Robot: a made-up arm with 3 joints.
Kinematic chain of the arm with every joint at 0, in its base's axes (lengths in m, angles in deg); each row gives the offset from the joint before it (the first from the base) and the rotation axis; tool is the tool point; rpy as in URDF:
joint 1: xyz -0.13 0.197 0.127 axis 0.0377 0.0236 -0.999
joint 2: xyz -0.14 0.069 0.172 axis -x
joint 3: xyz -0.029 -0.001 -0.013 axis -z
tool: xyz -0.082 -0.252 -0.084 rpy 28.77 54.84 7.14
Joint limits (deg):
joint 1: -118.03..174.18
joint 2: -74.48..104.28
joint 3: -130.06..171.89
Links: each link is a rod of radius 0.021 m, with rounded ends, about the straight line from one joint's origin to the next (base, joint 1, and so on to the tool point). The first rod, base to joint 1, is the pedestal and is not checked.
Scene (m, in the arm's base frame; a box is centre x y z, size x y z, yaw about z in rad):
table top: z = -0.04
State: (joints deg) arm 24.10 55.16 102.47
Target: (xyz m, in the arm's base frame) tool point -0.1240 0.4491 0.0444
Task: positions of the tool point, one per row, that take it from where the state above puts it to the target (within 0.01 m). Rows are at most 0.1 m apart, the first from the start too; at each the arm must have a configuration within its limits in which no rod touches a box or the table.
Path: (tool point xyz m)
1: -0.3881 0.4656 0.1006
2: -0.2987 0.4871 0.0709
3: -0.2074 0.4812 0.0520
4: -0.1240 0.4491 0.0444

